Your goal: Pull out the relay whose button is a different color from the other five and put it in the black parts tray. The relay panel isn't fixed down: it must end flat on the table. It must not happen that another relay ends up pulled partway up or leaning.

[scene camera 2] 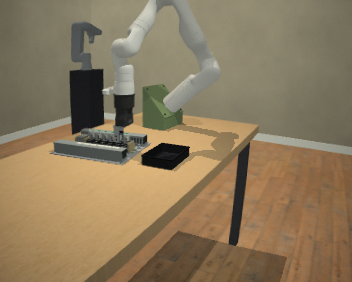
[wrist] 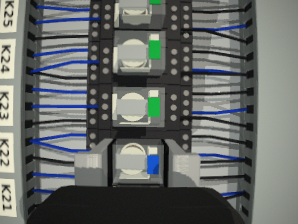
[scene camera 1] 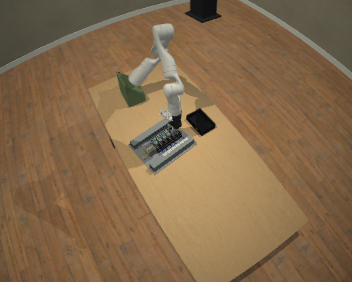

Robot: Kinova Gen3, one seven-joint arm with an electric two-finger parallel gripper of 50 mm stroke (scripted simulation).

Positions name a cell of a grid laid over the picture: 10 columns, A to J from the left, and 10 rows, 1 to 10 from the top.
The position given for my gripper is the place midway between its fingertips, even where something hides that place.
Note:
In view: my gripper (wrist: E7), a black parts tray (scene camera 2: E6) and a grey relay panel (scene camera 2: C6).
The grey relay panel shows as well in the wrist view (wrist: I8) and in scene camera 1 (scene camera 1: E6). The wrist view misses the black parts tray: it is out of frame.

